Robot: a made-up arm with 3 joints.
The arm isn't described. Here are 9 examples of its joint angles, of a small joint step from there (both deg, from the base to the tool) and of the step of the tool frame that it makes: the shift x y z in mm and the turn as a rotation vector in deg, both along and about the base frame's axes.
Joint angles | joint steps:
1: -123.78 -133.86 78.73 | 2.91 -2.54 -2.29
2: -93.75 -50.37 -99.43 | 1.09 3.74 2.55
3: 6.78 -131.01 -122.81 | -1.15 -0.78 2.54
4: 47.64 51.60 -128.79 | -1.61 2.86 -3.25
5: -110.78 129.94 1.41 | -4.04 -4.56 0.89
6: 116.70 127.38 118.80 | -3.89 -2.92 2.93
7: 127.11 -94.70 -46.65 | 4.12 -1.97 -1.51
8: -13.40 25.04 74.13 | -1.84 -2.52 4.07
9: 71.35 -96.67 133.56 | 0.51 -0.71 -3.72
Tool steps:
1: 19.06 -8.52 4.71 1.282 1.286 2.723
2: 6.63 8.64 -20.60 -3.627 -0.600 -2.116
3: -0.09 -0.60 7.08 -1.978 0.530 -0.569
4: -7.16 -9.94 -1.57 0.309 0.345 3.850
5: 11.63 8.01 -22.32 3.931 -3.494 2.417
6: 1.21 12.03 11.16 -3.645 -2.170 -0.933
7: -25.68 -10.63 6.82 -2.477 3.970 0.079
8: 17.16 11.03 3.92 2.214 -5.564 -2.035
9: -9.29 -2.24 -3.32 0.492 0.055 -3.727
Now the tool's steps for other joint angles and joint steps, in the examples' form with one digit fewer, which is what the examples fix.
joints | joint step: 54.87 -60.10 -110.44 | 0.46 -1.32 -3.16
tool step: 5.5 -8.6 -8.5 0.50 2.00 -3.02
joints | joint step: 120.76 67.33 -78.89 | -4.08 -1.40 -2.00
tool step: -9.4 10.4 15.1 -0.35 -3.29 2.28
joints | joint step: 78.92 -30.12 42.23 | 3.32 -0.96 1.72
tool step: -5.2 -1.9 -5.0 -1.09 1.84 0.71
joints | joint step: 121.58 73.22 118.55 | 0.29 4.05 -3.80
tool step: -2.7 -22.2 5.7 5.38 1.26 1.00
